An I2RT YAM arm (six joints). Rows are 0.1 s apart.
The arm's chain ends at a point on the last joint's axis. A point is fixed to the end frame.
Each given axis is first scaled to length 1.
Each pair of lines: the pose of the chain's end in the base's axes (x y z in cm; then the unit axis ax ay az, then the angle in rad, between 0 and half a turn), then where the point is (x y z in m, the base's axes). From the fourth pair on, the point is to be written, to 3 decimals.
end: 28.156 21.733 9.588 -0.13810 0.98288 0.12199 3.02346
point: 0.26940 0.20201 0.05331
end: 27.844 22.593 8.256 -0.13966 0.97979 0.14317 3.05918
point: 0.26472 0.21205 0.03997
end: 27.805 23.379 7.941 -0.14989 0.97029 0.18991 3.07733
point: 0.26352 0.22341 0.03610
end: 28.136 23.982 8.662 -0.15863 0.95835 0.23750 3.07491
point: 0.267 0.233 0.043
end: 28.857 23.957 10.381 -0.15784 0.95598 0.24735 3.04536
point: 0.275 0.234 0.059
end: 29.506 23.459 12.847 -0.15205 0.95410 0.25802 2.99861
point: 0.283 0.231 0.083
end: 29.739 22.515 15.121 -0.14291 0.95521 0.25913 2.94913
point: 0.287 0.222 0.106
